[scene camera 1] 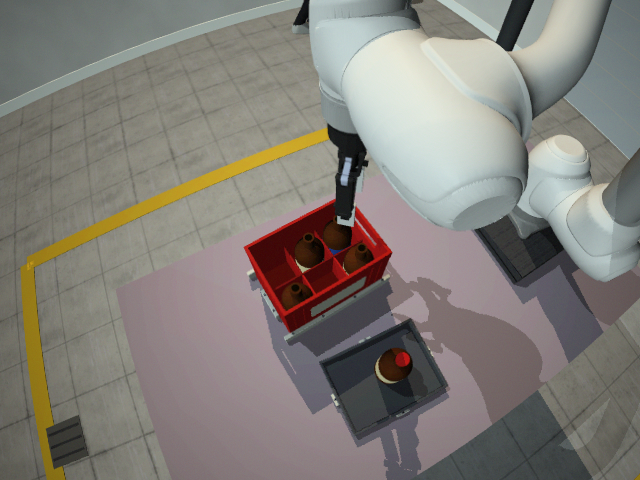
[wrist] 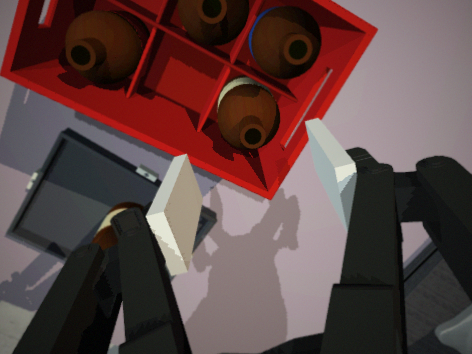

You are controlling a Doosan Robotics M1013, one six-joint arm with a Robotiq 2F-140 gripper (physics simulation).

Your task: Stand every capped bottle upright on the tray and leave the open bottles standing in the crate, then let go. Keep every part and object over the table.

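Frame: origin at the arm's base, x ahead, y left, z up, level; metres.
Seen in the pictures: gripper, fingertip midpoint: [wrist: 251, 162]; arm's base at its link origin: [scene camera 1: 527, 207].
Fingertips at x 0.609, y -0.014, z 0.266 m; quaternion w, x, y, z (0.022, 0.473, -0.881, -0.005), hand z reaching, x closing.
Note:
Pixels of each thing's top centre, then the offset from my fingertips to it. "pt": a spot on its surface instead. Level surfaces: height alone.
- red crate at its top centre: [wrist: 188, 53] [scene camera 1: 317, 249] 0.064 m ahead, 0.004 m right, 0.145 m down
- back row at a spot on its surface: [wrist: 212, 17] pt 0.067 m ahead, 0.040 m right, 0.157 m down
- blue band at a spot on its surface: [wrist: 287, 45] pt 0.000 m ahead, 0.066 m right, 0.158 m down
- brown bottle with a red cap, top centre: [wrist: 100, 289] [scene camera 1: 402, 359] 0.020 m back, 0.279 m left, 0.160 m down
- dark tray at a spot on its surface: [wrist: 55, 200] [scene camera 1: 352, 400] pt 0.088 m ahead, 0.318 m left, 0.315 m down
- grey frame at a spot on its surface: [scene camera 1: 305, 328] pt 0.139 m ahead, 0.119 m left, 0.291 m down
- pink table top at its surface level: 0.320 m down
A red crate [scene camera 1: 377, 266] [wrist: 150, 125] holds brown uncapped bottles standing in separate compartments: one at the left [scene camera 1: 295, 295] [wrist: 107, 47], one in the middle of the back row [scene camera 1: 309, 253] [wrist: 212, 17], one with a blue band [scene camera 1: 337, 236] [wrist: 287, 45], and one at the front right [scene camera 1: 357, 258] [wrist: 248, 112]. A brown bottle with a red cap [scene camera 1: 392, 365] [wrist: 105, 239] stands upright on the dark tray [scene camera 1: 356, 397] [wrist: 55, 200]; my left finger partly hides it in the wrist view. My gripper [scene camera 1: 345, 219] [wrist: 251, 162] is open and empty, above the crate's right end.
The crate rests on a grey frame [scene camera 1: 305, 328]. The tray lies beside the crate's long front side on the pink table top [scene camera 1: 206, 361] [wrist: 425, 75]. A dark base plate [scene camera 1: 522, 253] [wrist: 435, 300] lies to the right, under the arm's base.

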